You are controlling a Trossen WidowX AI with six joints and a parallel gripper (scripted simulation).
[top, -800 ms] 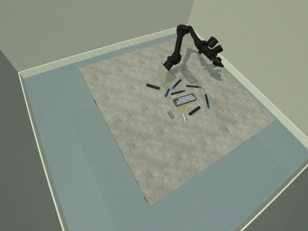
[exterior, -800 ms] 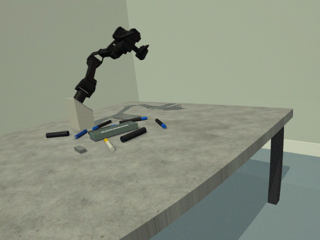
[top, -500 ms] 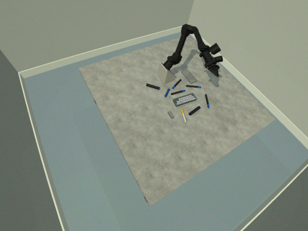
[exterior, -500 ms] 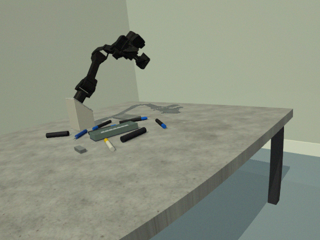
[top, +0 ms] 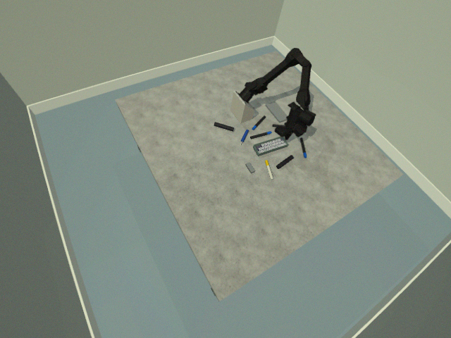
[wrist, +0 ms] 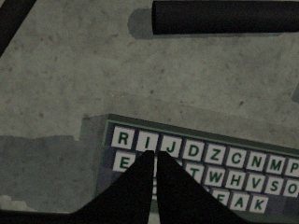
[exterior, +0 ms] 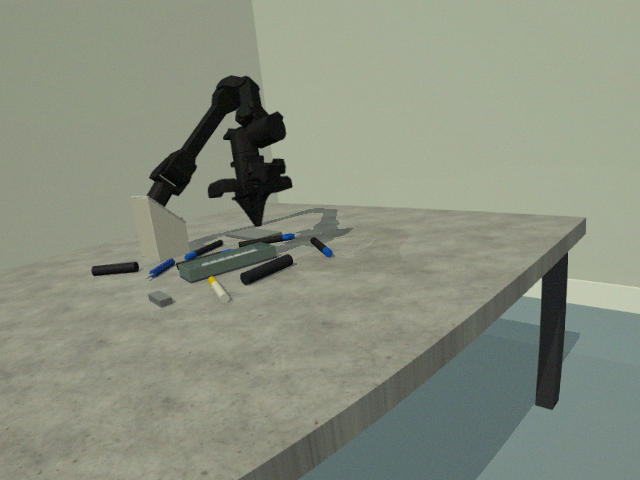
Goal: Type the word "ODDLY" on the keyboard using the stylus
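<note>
Right now my gripper tip is 200 mm to the left of the stylus, 140 mm past it and 70 mm above it. From my gripper tip the other things lie so: grey eraser 260 mm to the right, 70 mm below, 40 mm ahead; stylus tip 220 mm to the right, 120 mm behind, 70 mm below; yellow-capped white marker 160 mm to the right, 90 mm ahead, 70 mm below.
</note>
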